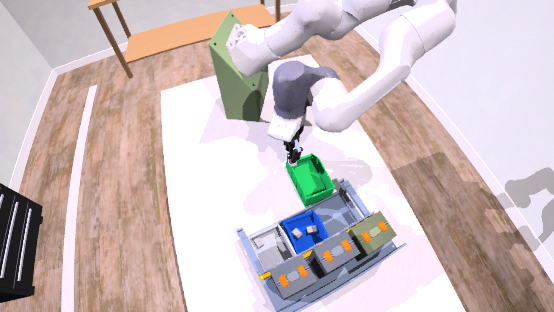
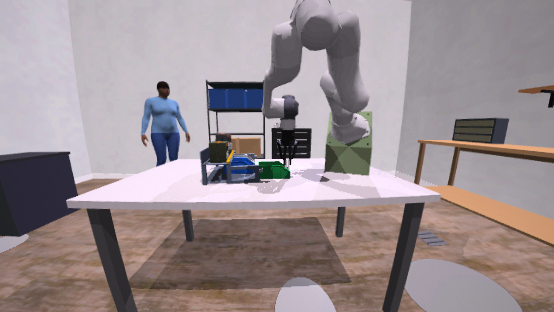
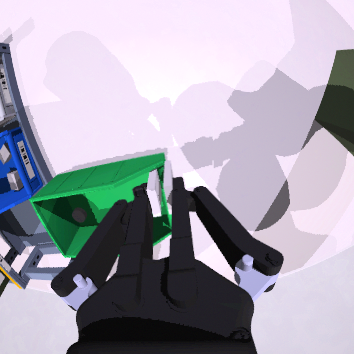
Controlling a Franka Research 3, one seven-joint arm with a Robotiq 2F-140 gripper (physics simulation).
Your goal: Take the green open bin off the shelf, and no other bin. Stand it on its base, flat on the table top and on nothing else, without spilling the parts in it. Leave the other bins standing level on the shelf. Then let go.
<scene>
A green open bin (image 1: 311,180) is 91 cm from the lens. A grey bin (image 1: 277,248) is 81 cm from the lens. The marked spots on the green open bin and the grey bin are 27 cm apart.
</scene>
